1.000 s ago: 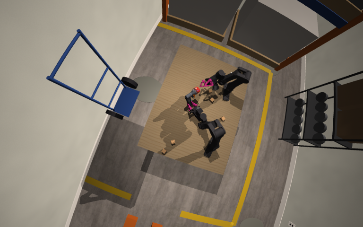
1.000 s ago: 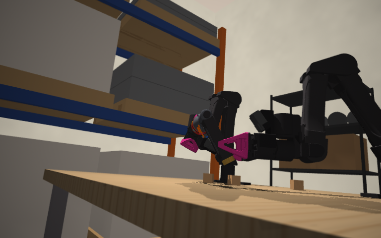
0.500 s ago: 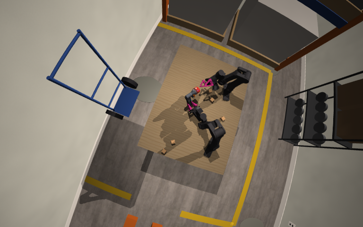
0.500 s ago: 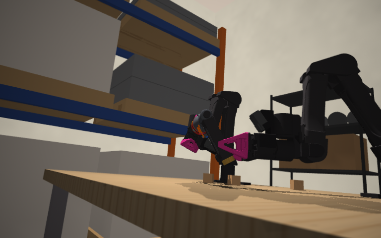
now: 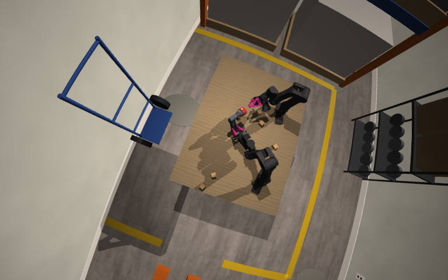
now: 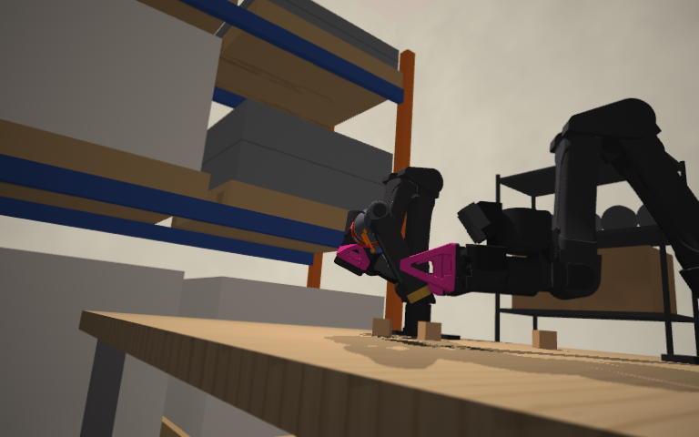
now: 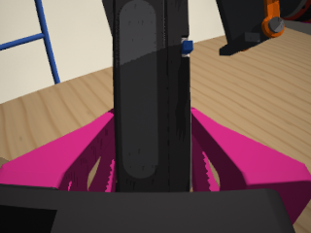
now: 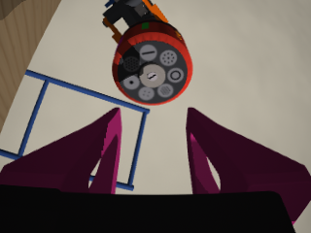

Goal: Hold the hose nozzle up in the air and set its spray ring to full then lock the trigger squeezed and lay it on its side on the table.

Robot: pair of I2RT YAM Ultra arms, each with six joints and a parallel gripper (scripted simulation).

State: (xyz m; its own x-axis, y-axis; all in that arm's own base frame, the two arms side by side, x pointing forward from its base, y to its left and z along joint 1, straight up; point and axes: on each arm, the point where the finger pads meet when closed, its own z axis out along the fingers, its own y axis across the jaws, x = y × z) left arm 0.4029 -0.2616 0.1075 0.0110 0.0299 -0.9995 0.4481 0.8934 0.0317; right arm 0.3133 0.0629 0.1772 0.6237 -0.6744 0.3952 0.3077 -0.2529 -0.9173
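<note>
Now: the red spray ring 60 mm to the left of my right hand and 40 mm ahead of it.
</note>
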